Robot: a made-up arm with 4 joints.
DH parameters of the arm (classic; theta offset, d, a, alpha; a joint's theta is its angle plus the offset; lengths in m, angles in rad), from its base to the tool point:
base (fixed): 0 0.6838 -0.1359 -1.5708
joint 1: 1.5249 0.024 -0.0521 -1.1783
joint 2: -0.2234 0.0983 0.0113 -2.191
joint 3: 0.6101 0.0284 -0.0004 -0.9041
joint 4: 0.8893 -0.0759 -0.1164 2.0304
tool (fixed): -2.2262 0.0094 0 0
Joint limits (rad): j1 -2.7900..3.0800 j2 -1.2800..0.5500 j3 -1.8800..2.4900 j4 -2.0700..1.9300
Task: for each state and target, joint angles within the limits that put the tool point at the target. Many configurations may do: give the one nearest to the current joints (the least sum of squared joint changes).
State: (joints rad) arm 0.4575 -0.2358 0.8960 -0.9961
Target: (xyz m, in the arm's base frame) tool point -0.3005 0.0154 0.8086
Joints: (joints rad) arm 0.8530 0.2678 0.8253 -0.5409
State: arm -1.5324 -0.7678 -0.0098 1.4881
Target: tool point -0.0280 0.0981 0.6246
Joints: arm -1.6404 -0.3792 0.1564 1.3735
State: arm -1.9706 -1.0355 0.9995 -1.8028
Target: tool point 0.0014 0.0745 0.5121
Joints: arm -2.4818 -0.9790 0.2407 -1.4535
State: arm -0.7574 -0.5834 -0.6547 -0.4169
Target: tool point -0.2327 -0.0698 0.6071
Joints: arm -0.9134 -1.2677 -1.5126 -0.2802
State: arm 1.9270 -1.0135 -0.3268 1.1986
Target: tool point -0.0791 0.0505 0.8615
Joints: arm 2.3838 -0.6544 -0.5431 0.9220
